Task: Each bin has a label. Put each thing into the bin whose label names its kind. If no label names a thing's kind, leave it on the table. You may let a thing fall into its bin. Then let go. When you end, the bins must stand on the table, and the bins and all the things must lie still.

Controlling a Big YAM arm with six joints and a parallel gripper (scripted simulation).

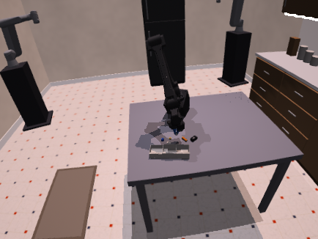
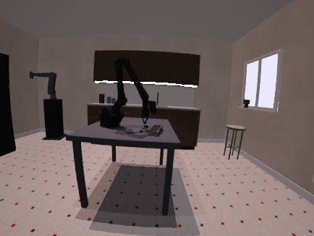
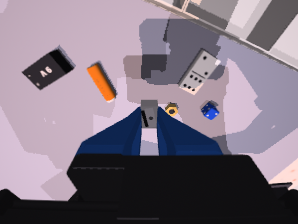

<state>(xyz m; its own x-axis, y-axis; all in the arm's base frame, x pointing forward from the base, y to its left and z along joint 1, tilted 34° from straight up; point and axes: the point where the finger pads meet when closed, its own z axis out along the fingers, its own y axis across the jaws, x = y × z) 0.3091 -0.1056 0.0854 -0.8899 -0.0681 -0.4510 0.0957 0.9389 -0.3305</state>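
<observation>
Right now my hand is 80 mm to the left of the blue die, 60 mm above it and 50 mm past it. From my hand the other things lie so: white domino 70 mm below, 60 mm to the right, 10 mm ahead; small brass nut 70 mm below, 40 mm behind, 30 mm to the right; orange cylinder 60 mm to the left, 60 mm below, 10 mm ahead.
</observation>
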